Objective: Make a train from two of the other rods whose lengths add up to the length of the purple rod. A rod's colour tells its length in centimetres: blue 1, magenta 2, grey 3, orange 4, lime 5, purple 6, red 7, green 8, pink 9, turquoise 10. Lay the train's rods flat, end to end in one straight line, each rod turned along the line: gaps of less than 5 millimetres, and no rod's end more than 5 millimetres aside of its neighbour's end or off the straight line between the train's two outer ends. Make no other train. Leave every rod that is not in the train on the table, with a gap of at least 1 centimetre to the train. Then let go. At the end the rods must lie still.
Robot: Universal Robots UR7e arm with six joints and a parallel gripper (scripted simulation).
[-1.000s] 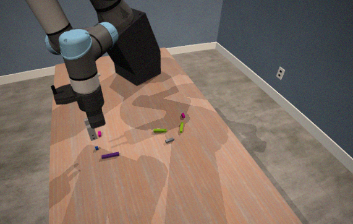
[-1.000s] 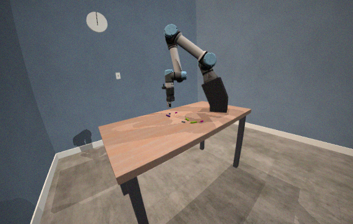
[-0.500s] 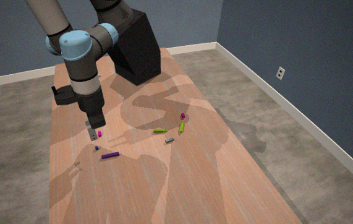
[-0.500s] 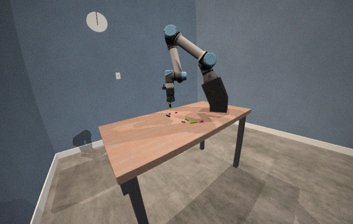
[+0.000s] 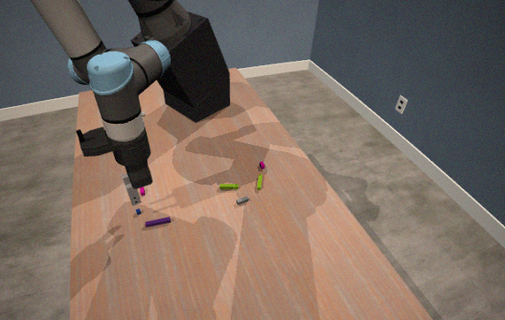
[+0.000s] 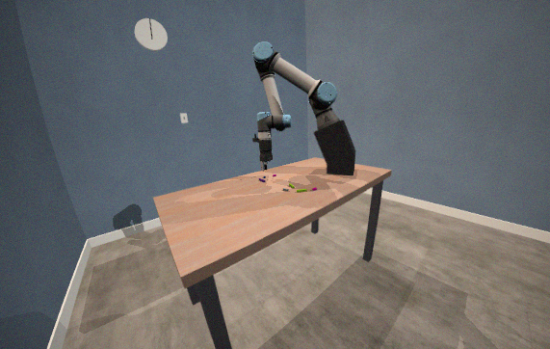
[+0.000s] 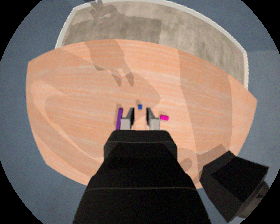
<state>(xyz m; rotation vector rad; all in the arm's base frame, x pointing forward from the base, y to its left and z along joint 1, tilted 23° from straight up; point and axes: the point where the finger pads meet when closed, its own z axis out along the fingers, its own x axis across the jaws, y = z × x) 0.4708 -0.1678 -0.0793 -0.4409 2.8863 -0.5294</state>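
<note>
Now: the blue rod 60 mm below my hand. Round my hand: purple rod 40 mm ahead, 50 mm to the left, 60 mm below; grey rod 20 mm ahead, 260 mm to the left, 60 mm below.
</note>
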